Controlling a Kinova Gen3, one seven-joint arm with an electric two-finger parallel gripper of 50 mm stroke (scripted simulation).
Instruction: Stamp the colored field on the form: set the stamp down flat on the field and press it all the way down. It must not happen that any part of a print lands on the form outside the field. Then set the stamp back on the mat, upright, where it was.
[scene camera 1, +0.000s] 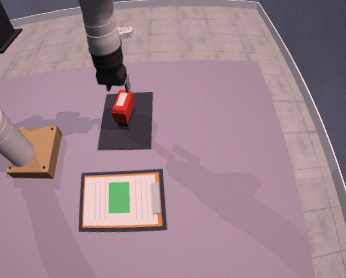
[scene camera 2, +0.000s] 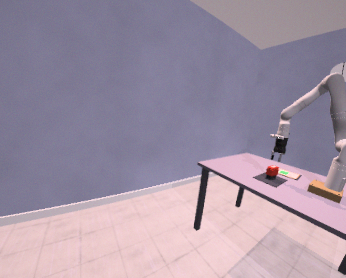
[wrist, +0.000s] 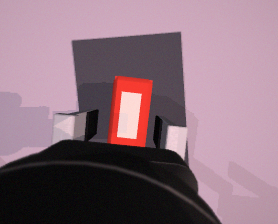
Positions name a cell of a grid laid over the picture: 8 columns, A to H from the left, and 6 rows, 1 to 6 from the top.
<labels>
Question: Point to a stamp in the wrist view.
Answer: D3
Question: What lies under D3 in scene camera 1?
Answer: A mat.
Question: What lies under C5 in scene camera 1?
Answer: A clipboard.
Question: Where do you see my gripper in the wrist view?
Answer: At D4
</labels>
